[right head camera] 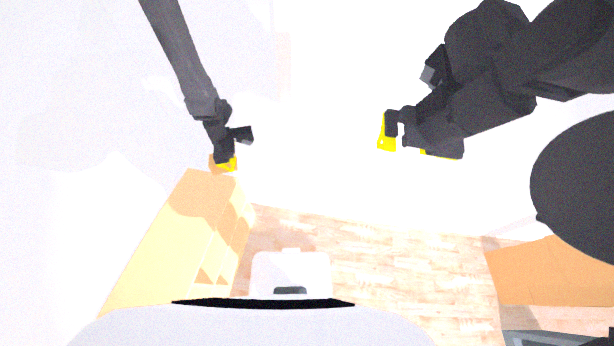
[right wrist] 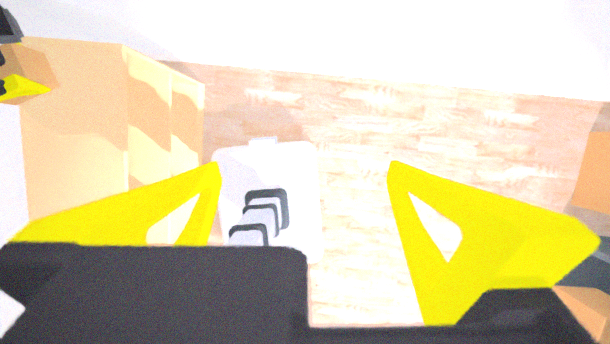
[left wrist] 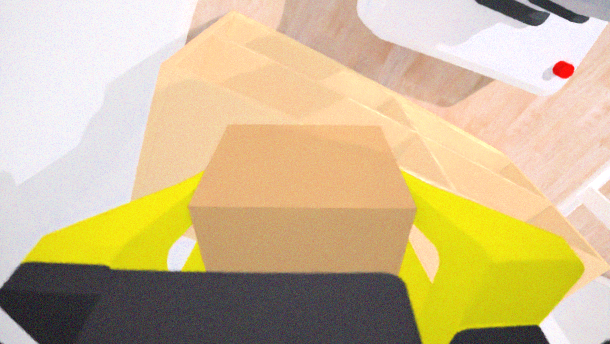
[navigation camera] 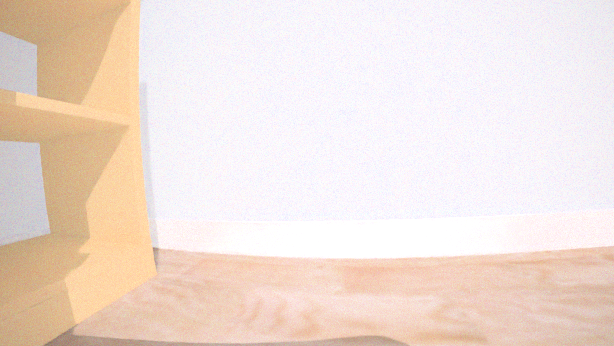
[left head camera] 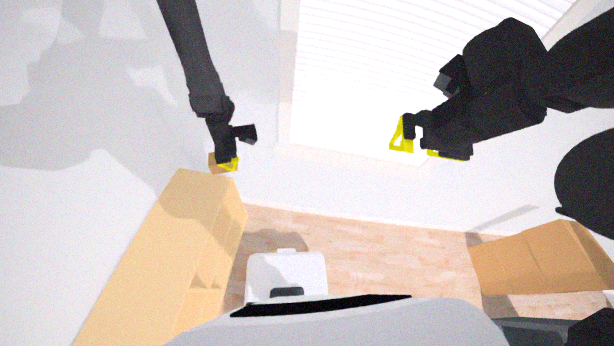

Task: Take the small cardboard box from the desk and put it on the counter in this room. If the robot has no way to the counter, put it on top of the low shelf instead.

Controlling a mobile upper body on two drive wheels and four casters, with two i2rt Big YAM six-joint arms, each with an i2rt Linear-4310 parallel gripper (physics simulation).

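Frame: origin at the left arm's base, x ahead, y left, z up, level; centimetres.
Seen in the pictures: left gripper, fingertip midpoint: (right head camera: 231, 164) (right wrist: 39, 73) (left wrist: 303, 173) (left head camera: 231, 164); right gripper, fingertip midpoint: (right head camera: 399, 148) (right wrist: 304, 170) (left head camera: 408, 149).
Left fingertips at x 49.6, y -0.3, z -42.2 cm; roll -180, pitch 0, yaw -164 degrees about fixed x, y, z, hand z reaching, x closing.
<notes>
Offsets run from my left fingertips to a thing's top centre. "pt": to the spot under its first point.
The small cardboard box @[dx -0.6, dy +2.3, dz +4.9 cm] (left head camera: 213, 165) (right head camera: 213, 165) (left wrist: 302, 240) (right wrist: 37, 65) is held between the yellow fingers of my left gripper (left head camera: 228, 164) (left wrist: 303, 173), which is shut on it. In the left wrist view it hangs over the wooden low shelf (left head camera: 145, 250) (right head camera: 150, 255) (left wrist: 175, 130) (right wrist: 70, 100) (navigation camera: 120, 175); the head views show it by the shelf's far end. The height of the gap under the box is hard to tell. My right gripper (left head camera: 420, 149) (right head camera: 410, 149) (right wrist: 304, 170) is open and empty, to the right of the shelf. No counter can be made out.
A wall (navigation camera: 375, 125) stands straight ahead, with a bright window @[pt dx +21.2, dy -50.8, dz +27.9 cm] (left head camera: 375, 75) in it. Cardboard boxes (left head camera: 535, 260) (right head camera: 555, 275) stand on the floor at the right, near a dark grey rack. My white base (left head camera: 312, 275) (right wrist: 300, 200) is close to the shelf's open front.
</notes>
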